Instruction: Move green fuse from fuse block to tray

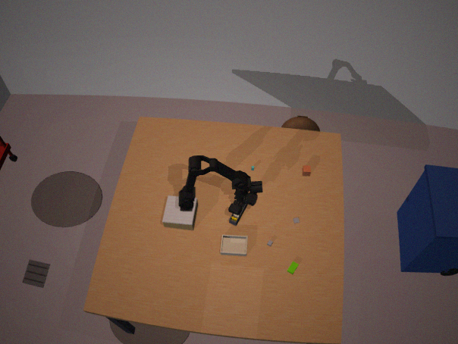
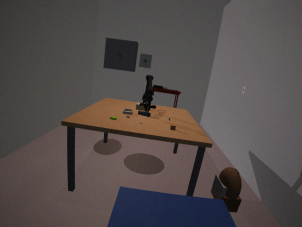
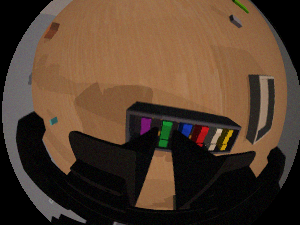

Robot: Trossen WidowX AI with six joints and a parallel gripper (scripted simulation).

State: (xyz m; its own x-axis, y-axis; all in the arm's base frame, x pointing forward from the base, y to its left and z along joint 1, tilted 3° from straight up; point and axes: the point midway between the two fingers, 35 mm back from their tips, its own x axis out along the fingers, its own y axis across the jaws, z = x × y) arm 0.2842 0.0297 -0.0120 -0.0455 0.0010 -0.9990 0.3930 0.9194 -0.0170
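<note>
Right now the green fuse is 1 cm below my gripper tip. The rest, counted from my gripper tip: orange cube (36 cm ahead, 25 cm to the left, 2 cm below); then tray (3 cm behind, 22 cm to the right, 3 cm below).
</note>
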